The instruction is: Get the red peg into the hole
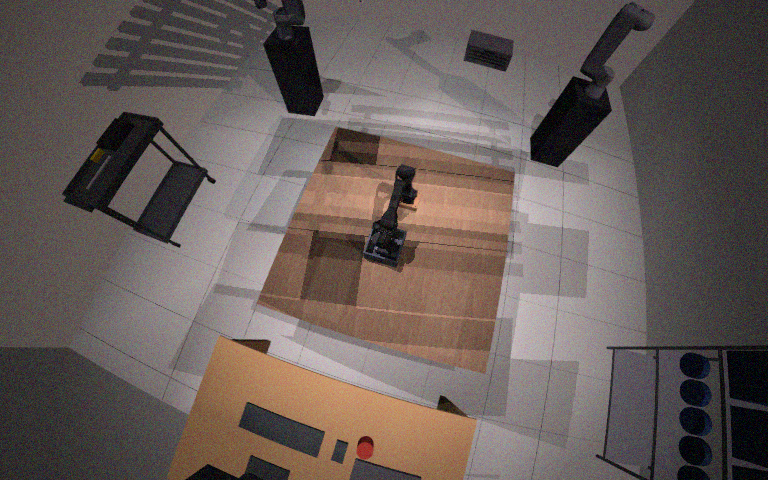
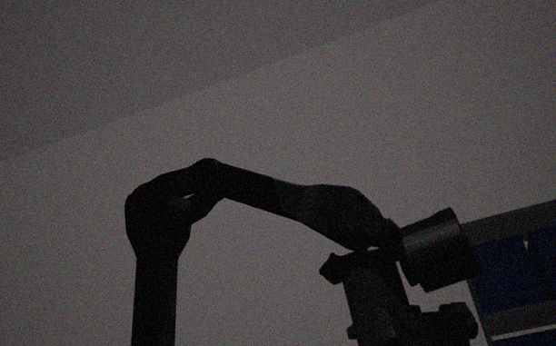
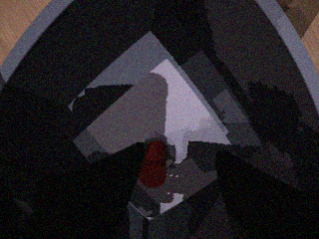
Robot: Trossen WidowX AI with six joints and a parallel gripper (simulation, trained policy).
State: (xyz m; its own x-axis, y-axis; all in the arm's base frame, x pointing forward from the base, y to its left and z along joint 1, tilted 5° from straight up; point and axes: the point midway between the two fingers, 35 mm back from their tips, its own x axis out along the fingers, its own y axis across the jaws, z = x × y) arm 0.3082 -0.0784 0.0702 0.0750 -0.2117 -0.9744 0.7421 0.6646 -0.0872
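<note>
The red peg lies 1 cm ahead of my gripper tip, 1 cm to the left of it and 1 cm below it. Also, from my gripper tip: plate (1 cm ahead, 1 cm to the left, 2 cm below); then grey box (1 cm ahead, 1 cm to the left, 4 cm below).
</note>
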